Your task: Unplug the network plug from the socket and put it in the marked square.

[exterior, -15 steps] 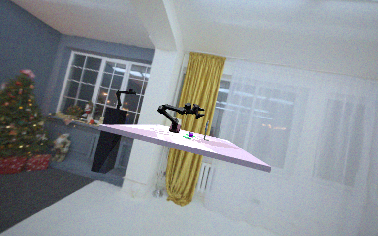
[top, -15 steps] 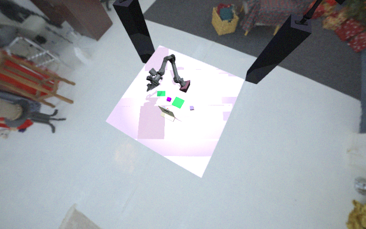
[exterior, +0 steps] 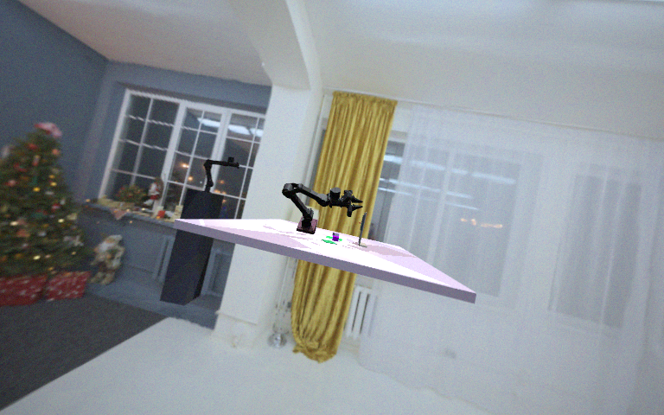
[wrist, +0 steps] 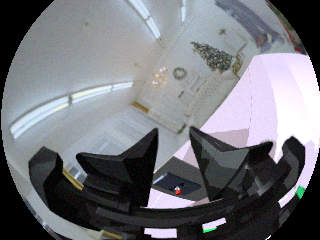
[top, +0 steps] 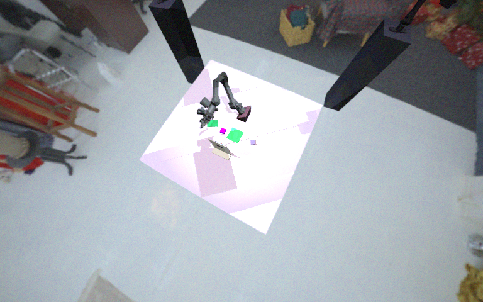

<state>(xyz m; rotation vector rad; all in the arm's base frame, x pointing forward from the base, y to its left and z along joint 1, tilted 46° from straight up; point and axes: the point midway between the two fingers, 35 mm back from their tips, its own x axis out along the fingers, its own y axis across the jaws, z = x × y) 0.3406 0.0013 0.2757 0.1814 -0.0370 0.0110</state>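
Now: gripper tip 18 cm above the upright panel, 15 cm to the right of it and 6 cm short of it. Also, from my gripper tip: green marked square: 28 cm below, 20 cm to the left, 13 cm behind.
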